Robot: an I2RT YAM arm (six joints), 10 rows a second.
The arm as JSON. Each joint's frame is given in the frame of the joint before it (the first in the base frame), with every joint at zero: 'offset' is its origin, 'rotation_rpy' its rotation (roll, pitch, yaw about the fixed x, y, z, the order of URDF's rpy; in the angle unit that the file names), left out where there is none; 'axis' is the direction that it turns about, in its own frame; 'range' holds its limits. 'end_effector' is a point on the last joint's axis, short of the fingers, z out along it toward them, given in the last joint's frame.
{
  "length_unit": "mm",
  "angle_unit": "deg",
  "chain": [
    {
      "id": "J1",
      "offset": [
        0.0,
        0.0,
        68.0
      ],
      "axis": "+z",
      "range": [
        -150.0,
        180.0
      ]
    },
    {
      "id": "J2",
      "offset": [
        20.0,
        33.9,
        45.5
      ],
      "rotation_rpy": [
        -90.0,
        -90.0,
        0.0
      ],
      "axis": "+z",
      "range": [
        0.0,
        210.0
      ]
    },
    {
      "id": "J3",
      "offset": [
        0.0,
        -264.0,
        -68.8
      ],
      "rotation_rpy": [
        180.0,
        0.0,
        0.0
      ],
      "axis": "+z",
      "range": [
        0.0,
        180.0
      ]
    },
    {
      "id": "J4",
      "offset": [
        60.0,
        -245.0,
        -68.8
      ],
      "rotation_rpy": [
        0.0,
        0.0,
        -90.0
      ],
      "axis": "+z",
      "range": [
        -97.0,
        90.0
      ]
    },
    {
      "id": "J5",
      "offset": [
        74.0,
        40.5,
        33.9
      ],
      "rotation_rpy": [
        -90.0,
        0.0,
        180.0
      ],
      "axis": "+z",
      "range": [
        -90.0,
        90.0
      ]
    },
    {
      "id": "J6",
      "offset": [
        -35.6,
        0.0,
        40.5
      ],
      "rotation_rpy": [
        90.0,
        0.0,
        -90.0
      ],
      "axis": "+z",
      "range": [
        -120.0,
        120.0
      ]
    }
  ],
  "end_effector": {
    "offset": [
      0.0,
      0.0,
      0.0
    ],
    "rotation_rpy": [
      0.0,
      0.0,
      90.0
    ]
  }
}
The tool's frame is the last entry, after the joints.
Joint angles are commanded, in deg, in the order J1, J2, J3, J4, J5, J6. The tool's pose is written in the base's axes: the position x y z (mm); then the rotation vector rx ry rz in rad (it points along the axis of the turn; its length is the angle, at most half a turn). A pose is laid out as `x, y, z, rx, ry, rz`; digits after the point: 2 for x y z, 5 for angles.
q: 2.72 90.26 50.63 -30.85 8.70 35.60
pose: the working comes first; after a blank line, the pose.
Where each joint sits with the arm in this pose, in the base's axes (m; each line is computed from the numbers above, not from the rounded line before):
J1: 0.0000 0.0000 0.0680
J2: 0.0184 0.0348 0.1135
J3: 0.0228 -0.0339 0.3775
J4: 0.2463 0.0456 0.2674
J5: 0.3107 0.0148 0.2112
J6: 0.2846 0.0081 0.1645
the tool: 0.2846 0.0081 0.1645

284.58, 8.13, 164.53, 0.81885, 2.64698, -0.04266
